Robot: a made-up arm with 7 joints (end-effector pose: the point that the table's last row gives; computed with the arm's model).
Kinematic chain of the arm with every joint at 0, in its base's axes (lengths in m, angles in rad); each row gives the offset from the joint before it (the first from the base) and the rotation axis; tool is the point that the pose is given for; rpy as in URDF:
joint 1: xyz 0 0 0.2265 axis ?
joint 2: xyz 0 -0.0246 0.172 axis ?
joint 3: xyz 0 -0.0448 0.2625 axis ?
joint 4: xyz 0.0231 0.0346 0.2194 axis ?
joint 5: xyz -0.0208 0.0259 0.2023 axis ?
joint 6: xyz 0 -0.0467 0.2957 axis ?
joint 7: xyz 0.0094 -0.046 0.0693 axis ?
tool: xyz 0 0 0 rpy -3.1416 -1.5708 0
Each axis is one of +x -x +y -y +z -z.
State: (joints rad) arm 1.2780 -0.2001 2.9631 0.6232 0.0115 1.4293 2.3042
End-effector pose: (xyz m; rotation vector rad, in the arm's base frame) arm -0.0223 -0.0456 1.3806 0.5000 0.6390 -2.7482
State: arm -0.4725 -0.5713 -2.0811 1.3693 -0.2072 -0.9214 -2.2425
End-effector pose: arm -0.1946 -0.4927 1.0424 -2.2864 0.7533 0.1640
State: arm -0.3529 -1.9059 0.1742 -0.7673 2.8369 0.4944 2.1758
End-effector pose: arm 0.9214 -0.3287 0.4448 0.0497 0.1409 1.6329
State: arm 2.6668 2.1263 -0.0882 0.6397 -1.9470 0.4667 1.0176
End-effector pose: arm 0.8769 -0.4745 0.1209 -1.2851 1.4439 -0.1567
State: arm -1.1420 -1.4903 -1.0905 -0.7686 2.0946 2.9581 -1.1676
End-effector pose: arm 0.5040 -0.6891 0.4926 0.1292 -0.9214 1.6946
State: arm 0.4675 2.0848 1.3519 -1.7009 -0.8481 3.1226 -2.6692
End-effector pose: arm -0.0141 -0.5091 0.1566 -1.4027 1.2529 -0.1822
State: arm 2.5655 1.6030 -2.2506 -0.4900 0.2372 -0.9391 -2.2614
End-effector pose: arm 0.7826 -0.5978 0.4641 -1.1865 -1.9729 -1.2705
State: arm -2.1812 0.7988 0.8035 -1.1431 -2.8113 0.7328 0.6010
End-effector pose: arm 0.2161 0.8482 0.5609 -2.1322 -0.7377 0.6210
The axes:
joint 1: +z
joint 2: -y
joint 3: +z
joint 4: +y
joint 5: +z
joint 6: -y
joint 7: +x

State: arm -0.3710 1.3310 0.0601 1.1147 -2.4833 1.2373 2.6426
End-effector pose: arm -0.5175 0.3424 1.0357 -0.7400 -0.0299 2.8927
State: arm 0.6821 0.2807 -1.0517 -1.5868 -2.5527 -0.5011 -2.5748
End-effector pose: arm -0.4823 0.1842 0.7052 2.4325 -1.1662 0.9545
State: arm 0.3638 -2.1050 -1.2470 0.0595 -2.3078 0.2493 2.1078
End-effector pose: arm 0.7943 0.2995 -0.2354 0.4363 1.0859 2.2647
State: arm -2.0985 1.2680 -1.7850 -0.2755 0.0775 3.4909 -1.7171
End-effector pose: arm 0.4559 0.7274 0.6557 1.5079 -1.2135 1.5873
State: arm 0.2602 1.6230 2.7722 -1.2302 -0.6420 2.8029 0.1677
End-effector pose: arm -0.4743 -0.3608 0.7615 0.7670 0.9345 0.0880
